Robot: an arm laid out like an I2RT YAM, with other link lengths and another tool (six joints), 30 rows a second.
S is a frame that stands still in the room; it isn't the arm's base.
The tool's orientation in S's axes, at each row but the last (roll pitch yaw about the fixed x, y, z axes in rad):
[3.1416 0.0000 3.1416]
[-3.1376 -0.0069 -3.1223]
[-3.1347 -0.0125 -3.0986]
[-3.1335 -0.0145 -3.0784]
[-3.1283 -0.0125 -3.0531]
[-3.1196 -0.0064 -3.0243]
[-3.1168 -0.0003 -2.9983]
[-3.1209 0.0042 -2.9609]
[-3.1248 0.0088 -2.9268]
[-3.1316 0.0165 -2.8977]
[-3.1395 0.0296 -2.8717]
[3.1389 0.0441 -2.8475]
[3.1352 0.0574 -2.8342]
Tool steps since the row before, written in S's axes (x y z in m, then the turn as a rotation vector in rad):
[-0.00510 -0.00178 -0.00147 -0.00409 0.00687 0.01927]
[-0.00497 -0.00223 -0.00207 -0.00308 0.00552 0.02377]
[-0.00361 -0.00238 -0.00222 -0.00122 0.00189 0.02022]
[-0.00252 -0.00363 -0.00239 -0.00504 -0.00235 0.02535]
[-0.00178 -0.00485 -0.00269 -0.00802 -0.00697 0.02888]
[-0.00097 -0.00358 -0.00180 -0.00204 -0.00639 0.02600]
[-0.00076 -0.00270 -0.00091 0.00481 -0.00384 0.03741]
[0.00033 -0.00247 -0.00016 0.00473 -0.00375 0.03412]
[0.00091 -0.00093 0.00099 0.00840 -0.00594 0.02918]
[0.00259 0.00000 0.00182 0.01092 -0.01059 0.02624]
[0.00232 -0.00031 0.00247 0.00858 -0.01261 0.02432]
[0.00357 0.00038 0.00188 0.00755 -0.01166 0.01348]
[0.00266 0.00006 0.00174 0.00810 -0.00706 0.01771]
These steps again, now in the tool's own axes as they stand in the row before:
[0.00510 -0.00178 0.00147 0.00409 0.00687 -0.01927]
[0.00500 -0.00213 0.00211 0.00314 0.00548 -0.02377]
[0.00368 -0.00221 0.00228 0.00139 0.00180 -0.02022]
[0.00271 -0.00344 0.00246 0.00555 -0.00223 -0.02526]
[0.00217 -0.00464 0.00278 0.00896 -0.00662 -0.02868]
[0.00137 -0.00340 0.00188 0.00294 -0.00668 -0.02584]
[0.00114 -0.00254 0.00097 -0.00420 -0.00541 -0.03729]
[0.00012 -0.00249 0.00021 -0.00412 -0.00524 -0.03400]
[-0.00070 -0.00112 -0.00097 -0.00720 -0.00808 -0.02899]
[-0.00254 -0.00064 -0.00177 -0.00847 -0.01317 -0.02597]
[-0.00223 -0.00092 -0.00240 -0.00562 -0.01449 -0.02413]
[-0.00361 -0.00067 -0.00172 -0.00444 -0.01331 -0.01333]
[-0.00265 -0.00074 -0.00160 -0.00659 -0.00907 -0.01742]

